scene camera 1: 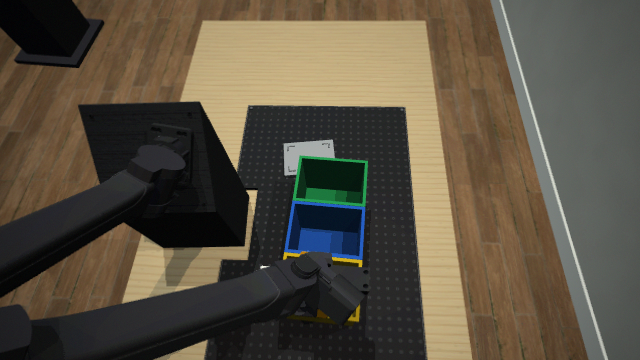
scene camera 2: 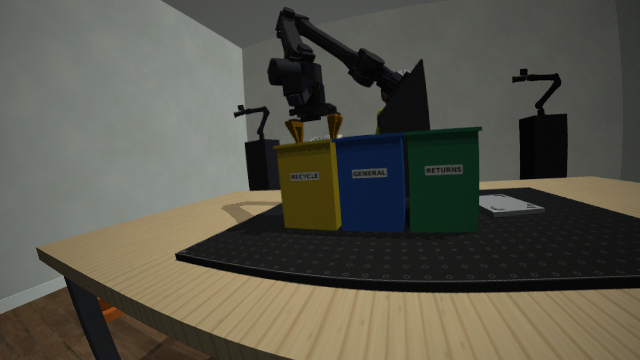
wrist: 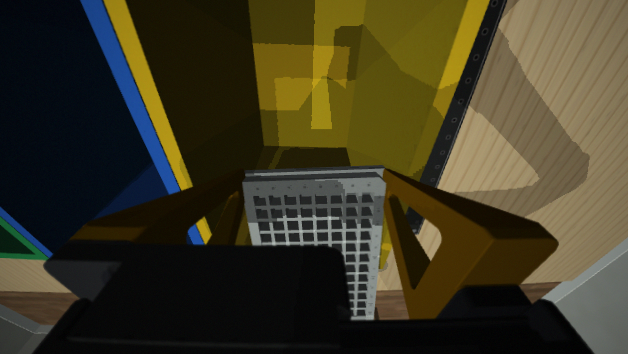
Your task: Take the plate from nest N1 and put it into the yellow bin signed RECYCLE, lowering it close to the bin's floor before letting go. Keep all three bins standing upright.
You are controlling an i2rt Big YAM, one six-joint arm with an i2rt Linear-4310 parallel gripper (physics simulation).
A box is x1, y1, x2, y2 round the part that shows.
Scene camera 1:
green returns bin: [293, 156, 367, 206]
blue general bin: [284, 201, 364, 259]
